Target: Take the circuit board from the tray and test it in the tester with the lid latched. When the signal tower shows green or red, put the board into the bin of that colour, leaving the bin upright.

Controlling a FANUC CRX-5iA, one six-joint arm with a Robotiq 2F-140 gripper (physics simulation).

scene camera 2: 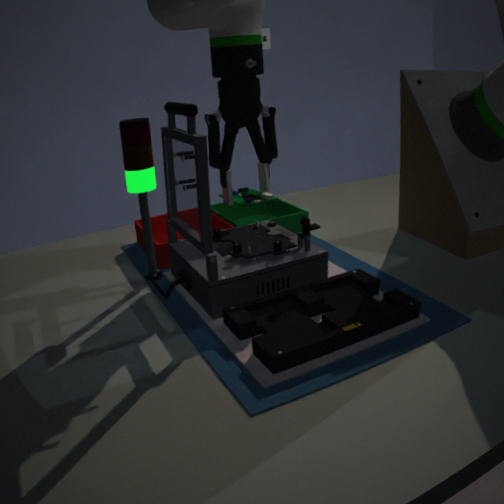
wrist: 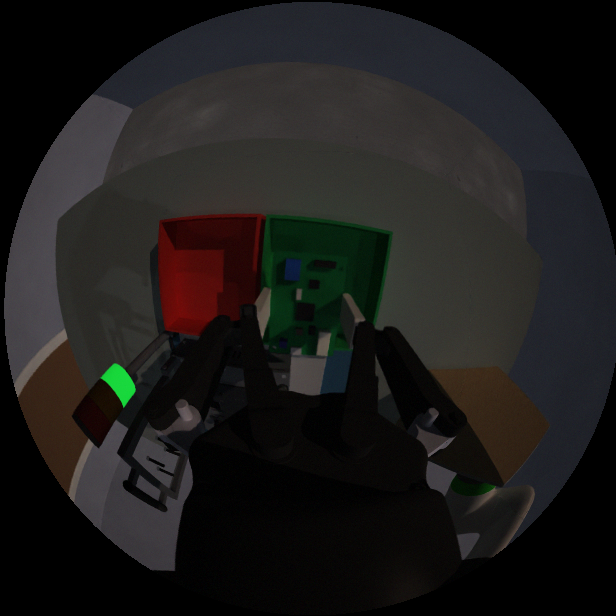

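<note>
The signal tower [scene camera 2: 140, 180] glows green; it also shows in the wrist view [wrist: 117, 383]. My gripper [scene camera 2: 246, 192] hangs straight down over the green bin [scene camera 2: 262, 210], its fingers closed on the edges of the green circuit board [scene camera 2: 246, 195]. In the wrist view the circuit board [wrist: 304, 298] lies between the finger pads of the gripper [wrist: 304, 313], low inside the green bin [wrist: 324, 275]. The red bin [wrist: 209, 272] stands upright to its left, empty. The tester [scene camera 2: 250, 260] has its lid frame [scene camera 2: 187, 190] raised and its nest empty. The black tray [scene camera 2: 320, 320] holds no board.
The tester's raised lid and handle [scene camera 2: 181, 109] stand close to the left of my gripper. A latch post [scene camera 2: 305, 230] sits at the tester's right corner. A brown pedestal [scene camera 2: 450, 165] with the arm's base rises at the right. A blue mat [scene camera 2: 300, 350] lies under everything.
</note>
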